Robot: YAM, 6 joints.
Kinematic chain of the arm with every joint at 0, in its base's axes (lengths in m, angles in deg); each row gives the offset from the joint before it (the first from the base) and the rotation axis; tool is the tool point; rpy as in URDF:
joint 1: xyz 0 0 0.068 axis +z
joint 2: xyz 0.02 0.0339 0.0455 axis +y
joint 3: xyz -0.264 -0.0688 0 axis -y
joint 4: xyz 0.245 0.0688 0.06 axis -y
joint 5: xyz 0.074 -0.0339 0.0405 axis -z
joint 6: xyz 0.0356 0 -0.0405 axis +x
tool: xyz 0 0 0 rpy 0 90 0
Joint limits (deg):
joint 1: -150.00..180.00
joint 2: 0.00..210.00
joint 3: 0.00..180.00
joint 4: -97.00..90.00
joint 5: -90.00..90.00
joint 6: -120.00..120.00
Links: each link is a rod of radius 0.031 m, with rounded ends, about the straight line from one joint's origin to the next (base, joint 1, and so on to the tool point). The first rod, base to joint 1, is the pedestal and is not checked.
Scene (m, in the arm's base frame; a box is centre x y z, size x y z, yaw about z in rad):
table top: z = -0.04
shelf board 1: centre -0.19 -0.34 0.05 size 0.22 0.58 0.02 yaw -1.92
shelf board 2: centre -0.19 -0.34 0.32 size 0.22 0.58 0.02 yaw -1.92
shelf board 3: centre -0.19 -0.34 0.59 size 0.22 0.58 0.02 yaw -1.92
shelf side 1: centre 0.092 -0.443 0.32 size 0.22 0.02 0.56 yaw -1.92
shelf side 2: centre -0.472 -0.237 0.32 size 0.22 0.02 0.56 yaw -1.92
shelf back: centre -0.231 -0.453 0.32 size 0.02 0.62 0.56 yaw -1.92
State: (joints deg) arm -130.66 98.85 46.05 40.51 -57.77 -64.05
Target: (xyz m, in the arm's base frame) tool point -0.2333 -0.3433 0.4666
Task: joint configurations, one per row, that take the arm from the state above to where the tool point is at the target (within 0.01 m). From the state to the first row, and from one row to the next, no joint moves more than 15 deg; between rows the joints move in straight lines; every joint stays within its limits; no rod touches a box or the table.
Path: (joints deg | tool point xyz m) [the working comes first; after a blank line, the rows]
Joints at the target: -127.85 104.75 99.74 42.41 -48.00 -64.05
Straight joint move there: touches shelf board 2.

1: -135.47 88.31 36.52 40.83 -60.15 -64.05 | -0.1929 -0.2331 0.2046
2: -140.28 77.78 26.98 41.16 -62.53 -64.05 | -0.1757 -0.1870 0.2044
3: -145.10 67.24 17.45 41.48 -64.91 -64.05 | -0.1538 -0.1466 0.1957
4: -146.02 64.88 31.71 41.79 -61.53 -64.05 | -0.1780 -0.1577 0.2823
5: -146.94 62.51 45.96 42.09 -58.14 -64.05 | -0.1795 -0.1529 0.3754
6: -147.86 60.15 60.22 42.39 -54.76 -64.05 | -0.1567 -0.1328 0.4666
7: -141.19 75.01 73.39 42.40 -52.51 -64.05 | -0.1933 -0.1917 0.4841
8: -134.52 89.88 86.57 42.40 -50.25 -64.05 | -0.2207 -0.2635 0.4843
9: -127.85 104.75 99.74 42.41 -48.00 -64.05 | -0.2333 -0.3433 0.4666

